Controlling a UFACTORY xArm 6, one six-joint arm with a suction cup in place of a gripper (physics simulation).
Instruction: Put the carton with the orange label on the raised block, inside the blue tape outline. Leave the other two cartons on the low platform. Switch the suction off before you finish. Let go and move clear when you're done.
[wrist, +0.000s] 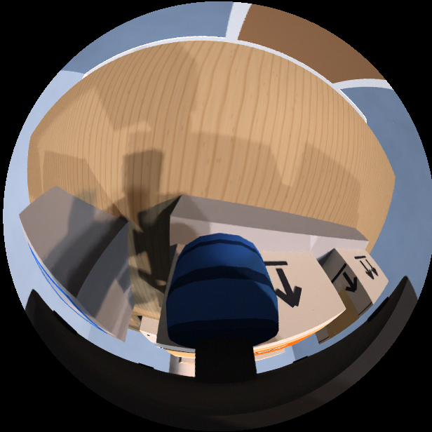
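Note:
The carton with the orange label (315, 285) stands on the low platform (290, 241). One side with a black arrow faces me, and its orange label shows as a thin, steeply slanted strip. A second carton (372, 280), also marked with arrows, stands to its right on the platform. I cannot make out the third carton for certain. The raised block (47, 215) stands at the left, its blue tape outline seen nearly edge-on. My blue suction cup (221, 241) is close to the orange-label carton and covers part of it. I see no carton lifted on it; the contact area is hidden.
A wood-grain table top (225, 100) spreads under the block and platform, with dark shadows across it. A narrow gap separates the block from the platform. A small pale object (148, 327) shows behind, at the lower left. Blue-grey walls stand around.

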